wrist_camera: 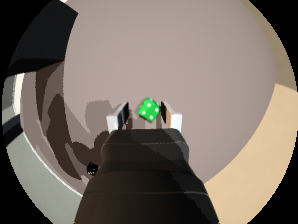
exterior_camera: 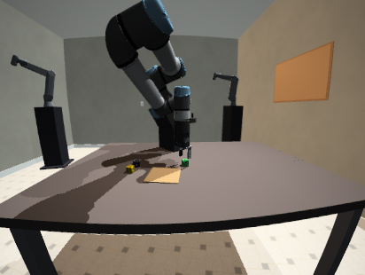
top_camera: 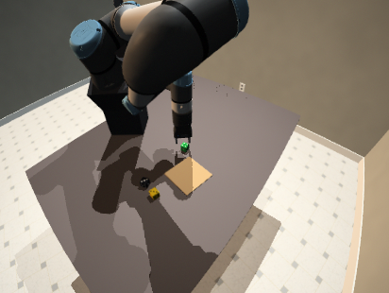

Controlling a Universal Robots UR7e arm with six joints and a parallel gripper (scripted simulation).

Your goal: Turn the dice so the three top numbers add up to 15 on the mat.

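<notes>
Now: hand 40 mm above the green die and 10 mm short of it. From my hand the other things lie so: black die: 240 mm to the right, 50 mm behind, 40 mm below; yellow die: 270 mm to the right, 40 mm below, 10 mm ahead; tan mat: 130 mm to the right, 90 mm ahead, 60 mm below.
</notes>
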